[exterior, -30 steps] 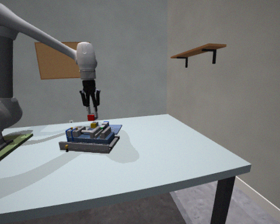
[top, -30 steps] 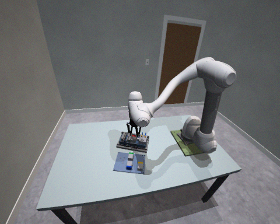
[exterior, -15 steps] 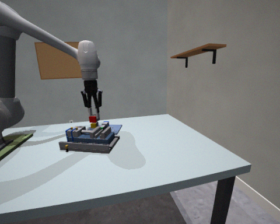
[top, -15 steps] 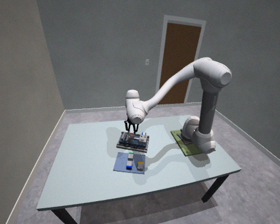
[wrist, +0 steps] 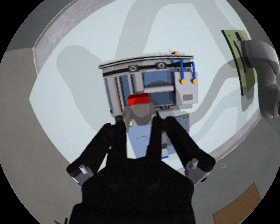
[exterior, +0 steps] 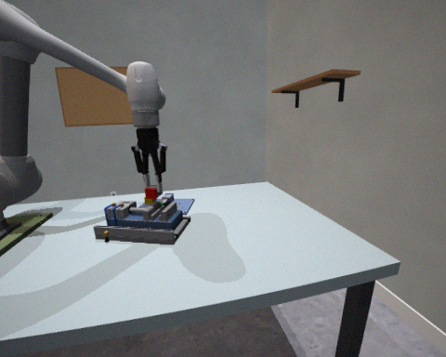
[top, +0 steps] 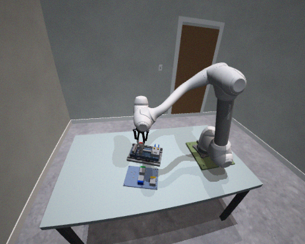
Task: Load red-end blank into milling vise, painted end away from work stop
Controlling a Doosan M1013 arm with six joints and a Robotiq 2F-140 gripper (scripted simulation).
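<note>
The milling vise lies 140 mm below my hand, 40 mm behind it and 10 mm to the right of it. Also, from my hand: blue-ended blank 250 mm to the left, 150 mm below, 60 mm ahead; green-ended blank 160 mm to the left, 150 mm below, 30 mm ahead; red-ended blank 30 mm below.
</note>
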